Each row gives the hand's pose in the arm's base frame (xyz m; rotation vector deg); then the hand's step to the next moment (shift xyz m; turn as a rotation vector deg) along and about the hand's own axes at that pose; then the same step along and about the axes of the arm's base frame.
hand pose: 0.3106 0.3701 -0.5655 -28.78 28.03 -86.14
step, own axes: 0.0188 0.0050 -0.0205 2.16 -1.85 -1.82
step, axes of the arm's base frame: -0.0079 -0.0190 -0.0194 -2.54 -2.19 -0.36
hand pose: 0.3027 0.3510 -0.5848 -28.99 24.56 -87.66
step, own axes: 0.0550 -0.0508 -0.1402 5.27 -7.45 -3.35
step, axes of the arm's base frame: -0.1205 -0.0598 -0.0847 -8.02 -5.23 1.67
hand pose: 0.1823 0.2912 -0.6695 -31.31 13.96 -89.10
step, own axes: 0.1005 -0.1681 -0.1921 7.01 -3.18 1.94
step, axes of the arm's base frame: -0.2374 -0.1206 -0.0659 -1.70 -6.31 4.51
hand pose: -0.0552 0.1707 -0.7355 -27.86 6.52 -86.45
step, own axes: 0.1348 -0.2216 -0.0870 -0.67 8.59 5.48
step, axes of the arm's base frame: -0.2270 -0.1486 0.0351 9.92 1.83 1.56
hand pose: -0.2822 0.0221 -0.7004 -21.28 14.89 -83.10
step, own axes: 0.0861 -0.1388 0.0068 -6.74 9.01 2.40
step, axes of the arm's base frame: -0.1148 -0.0958 0.0660 8.45 7.62 -1.74
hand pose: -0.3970 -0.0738 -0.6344 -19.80 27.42 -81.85
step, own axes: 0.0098 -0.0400 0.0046 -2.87 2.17 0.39
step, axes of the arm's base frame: -0.0312 -0.0147 0.0230 1.85 3.08 -0.45
